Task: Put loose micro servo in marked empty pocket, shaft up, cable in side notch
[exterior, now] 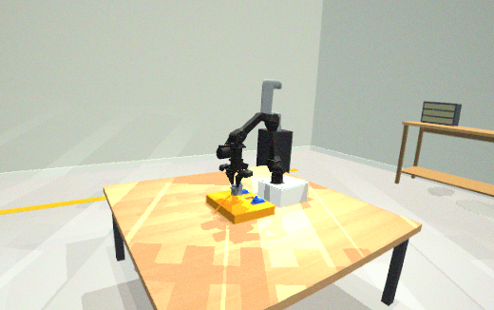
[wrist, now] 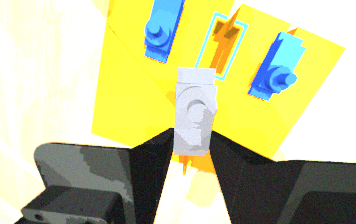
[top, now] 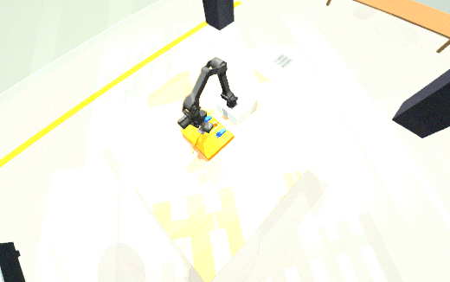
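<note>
Right now my gripper tip is 2 cm short of the deck, 1 cm to the right of it and 10 cm above it.
</note>
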